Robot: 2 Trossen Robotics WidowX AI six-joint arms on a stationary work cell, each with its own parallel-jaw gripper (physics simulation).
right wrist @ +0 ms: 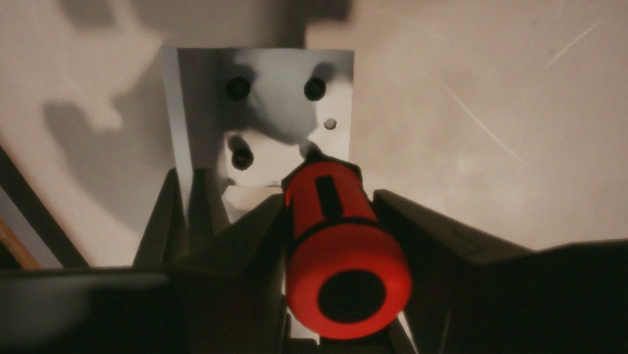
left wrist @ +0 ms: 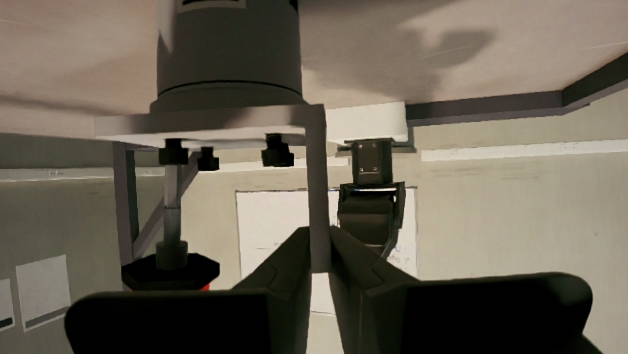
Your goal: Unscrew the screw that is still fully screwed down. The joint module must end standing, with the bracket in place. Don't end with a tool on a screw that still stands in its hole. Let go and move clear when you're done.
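Places are measured from the left arm's base along level axes (x ahead, y left, z up), in metres.
Pixels of known places: left gripper, fingertip midpoint: (right wrist: 190,168) (left wrist: 318,237); right gripper, fingertip midpoint: (right wrist: 329,204) (left wrist: 174,301); right arm's base at its link origin: (left wrist: 370,140).
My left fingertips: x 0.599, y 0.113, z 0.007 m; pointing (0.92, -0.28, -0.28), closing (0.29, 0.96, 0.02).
Ahead of a thing's pixels: the offset from my left fingertips to its top centre.
The joint module @(0.041 m down, 0.001 m ahead, 0.033 m right) (left wrist: 230,55) is a grey cylinder, standing; the left wrist view shows it upside down. The pale bracket (left wrist: 120,126) (right wrist: 337,142) lies on its top, with an upright flange. Black screw heads @(0.027 m down, 0.013 m ahead, 0.055 m right) (left wrist: 207,160) @(0.027 m down, 0.011 m back, 0.011 m right) (left wrist: 277,156) @(0.027 m down, 0.023 m ahead, 0.021 m right) (right wrist: 238,89) (right wrist: 315,89) (right wrist: 242,158) stand a little off the plate. A red screwdriver @(0.064 m up, 0.022 m back, 0.050 m right) (left wrist: 172,225) (right wrist: 350,247) is upright, its shaft meeting another screw @(0.029 m down, 0.021 m back, 0.045 m right) (left wrist: 173,153) near a bracket corner. My left gripper (left wrist: 318,237) (right wrist: 190,168) is shut on the bracket's flange. My right gripper (right wrist: 329,204) is shut on the screwdriver's red handle, which hides the screw below.
A white block @(0.065 m down, 0.325 m ahead, 0.005 m right) (left wrist: 370,121) and a black arm part (left wrist: 370,215) stand beyond the bracket in the left wrist view. A dark table edge rail (left wrist: 490,107) runs behind them. Dark frame posts (left wrist: 125,200) stand at the left. The bracket plate also has a small open hole.
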